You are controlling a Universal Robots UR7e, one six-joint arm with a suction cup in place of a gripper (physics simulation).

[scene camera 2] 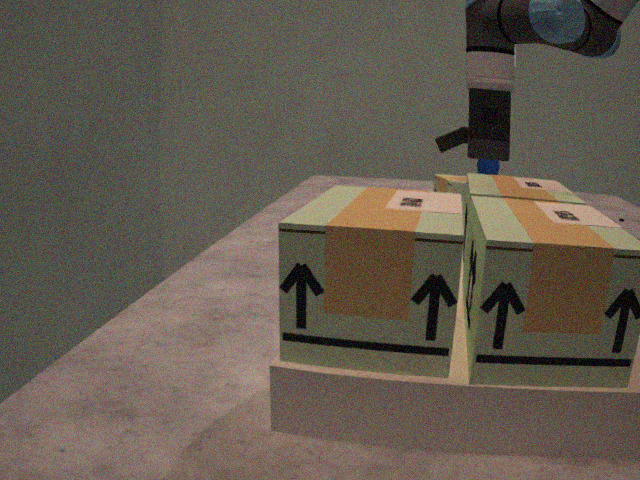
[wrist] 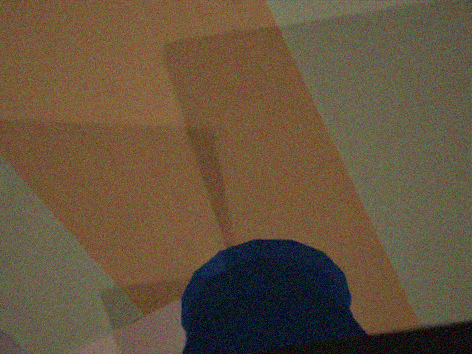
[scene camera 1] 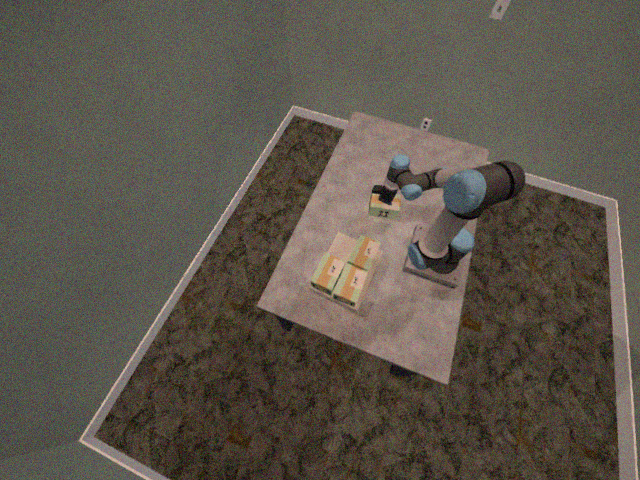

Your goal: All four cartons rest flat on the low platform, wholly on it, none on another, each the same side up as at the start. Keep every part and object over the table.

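Places are measured from the arm's base along level axes (x ahead, y left, z up), in millimetres.
Pixels of known places: end effector, tool point: (wrist: 260, 272).
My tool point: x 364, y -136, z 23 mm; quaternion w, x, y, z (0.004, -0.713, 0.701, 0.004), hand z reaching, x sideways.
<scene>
Behind a point stands the place of what it marks.
My suction cup (scene camera 1: 386, 201) {x 364, y -136, z 23 mm} (scene camera 2: 488, 166) (wrist: 267, 290) is pressed on the orange-taped top of a green carton (scene camera 1: 383, 211) {x 349, y -90, z 10 mm} (scene camera 2: 448, 181) {x 421, y -86, z 35 mm} (wrist: 300, 125) {x 402, y -145, z 36 mm} and grips it. This carton is upright and apart from the platform; how far it is off the table is hard to tell. Three green cartons stand upright on the low platform (scene camera 1: 342, 243) {x 443, y 167, z -12 mm} (scene camera 2: 361, 400) {x 409, y 436, z -28 mm}: one near left (scene camera 1: 327, 273) {x 415, y 367, z 73 mm} (scene camera 2: 369, 273) {x 410, y 428, z 48 mm}, one near right (scene camera 1: 352, 284) {x 298, y 354, z 73 mm} (scene camera 2: 558, 289) {x 304, y 423, z 48 mm} and one far right (scene camera 1: 364, 253) {x 320, y 198, z 73 mm} (scene camera 2: 516, 187) {x 328, y 207, z 73 mm}. The platform's far-left corner is bare. The cup's contact face is hidden.
The table (scene camera 1: 403, 330) {x 10, y 379, z -60 mm} (scene camera 2: 155, 351) {x 601, y 372, z -60 mm} bears the platform, and the robot's base plate (scene camera 1: 434, 276) {x -5, y 98, z -1 mm} stands to the platform's right. The table's left edge runs past the platform and the gripped carton. The far-right carton stands beside the bare corner.
</scene>
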